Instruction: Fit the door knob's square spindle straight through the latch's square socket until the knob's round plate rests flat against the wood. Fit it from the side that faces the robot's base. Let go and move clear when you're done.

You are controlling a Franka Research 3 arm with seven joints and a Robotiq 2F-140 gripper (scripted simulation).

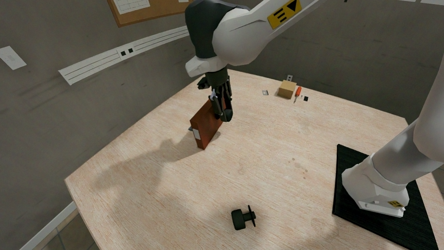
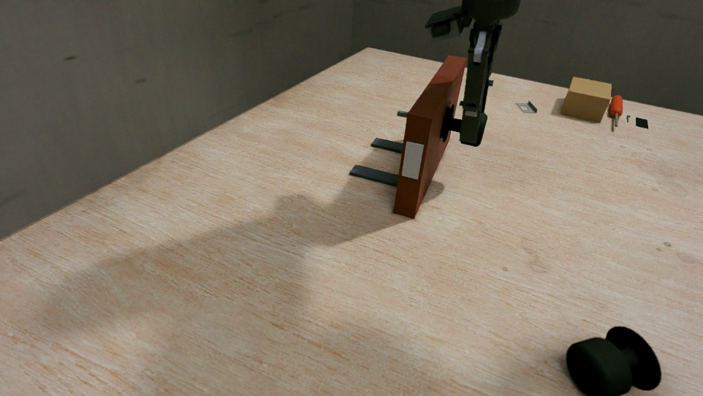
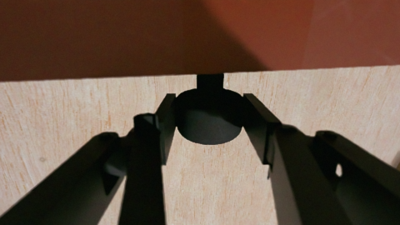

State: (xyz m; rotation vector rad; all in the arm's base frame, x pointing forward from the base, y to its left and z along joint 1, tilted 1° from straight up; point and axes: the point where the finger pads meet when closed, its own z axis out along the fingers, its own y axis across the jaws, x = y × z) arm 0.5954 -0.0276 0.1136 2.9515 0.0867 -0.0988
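The black door knob is 4 cm ahead of my hand and 3 cm below it. Round my hand: red-brown wooden door slab 6 cm ahead, 3 cm below; grey latch plate 15 cm to the left, 5 cm ahead, 3 cm below; tan box 49 cm to the right, 20 cm behind, 10 cm below.
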